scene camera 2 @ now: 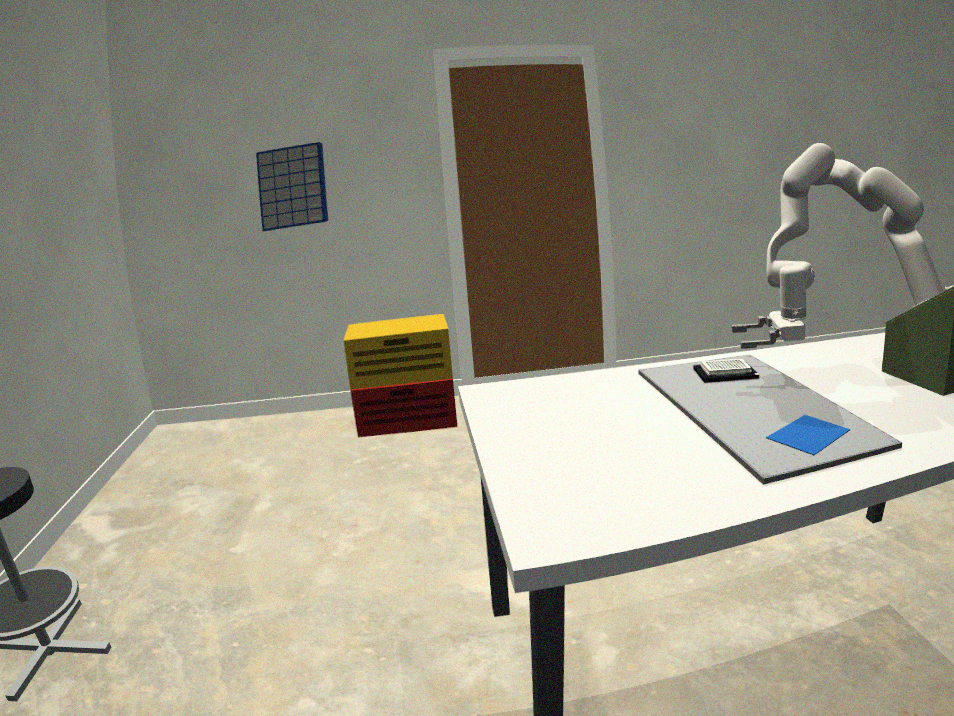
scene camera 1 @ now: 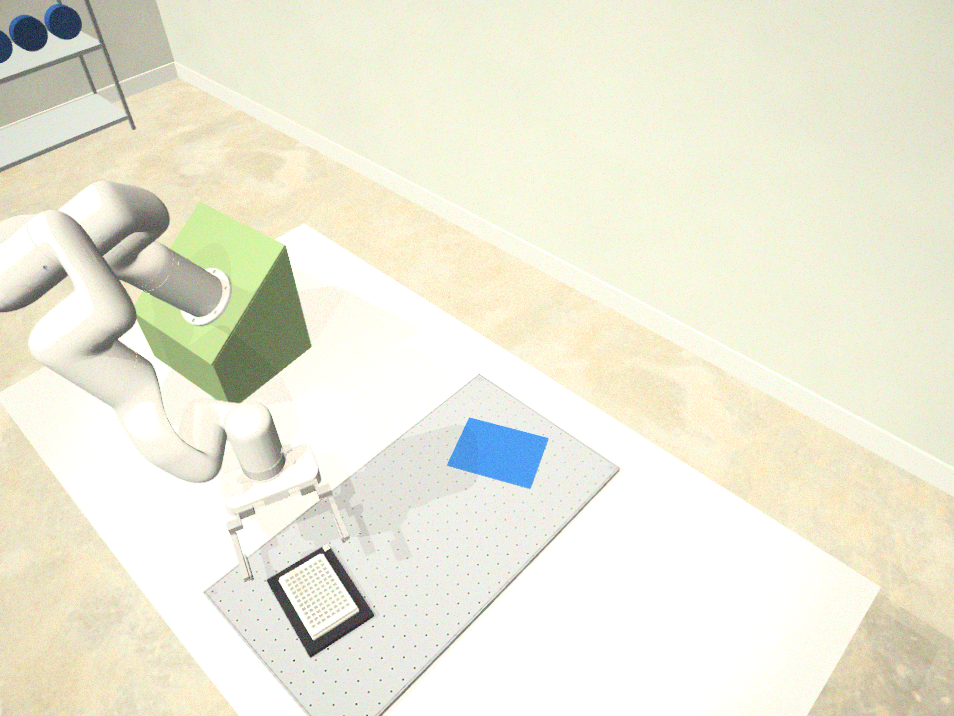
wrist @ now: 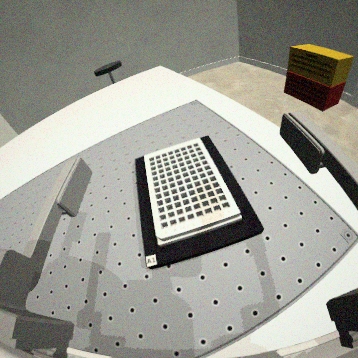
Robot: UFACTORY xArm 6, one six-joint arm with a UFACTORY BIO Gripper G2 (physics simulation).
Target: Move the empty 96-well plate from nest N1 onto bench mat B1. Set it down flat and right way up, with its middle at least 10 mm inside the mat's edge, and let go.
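The white 96-well plate lies flat, wells up, in the black nest N1, whose small light label sits at one corner. The blue bench mat B1 lies flat with no plate on it; it does not show in the wrist view. My gripper is open and empty. It hangs above the plate's level, near the nest, with its fingers wide apart. In the wrist view the plate shows between the two fingers. The exact height is hard to judge.
The grey perforated board bears the nest and mat, which are well apart. It lies on the white table. The green block stands under the arm's base.
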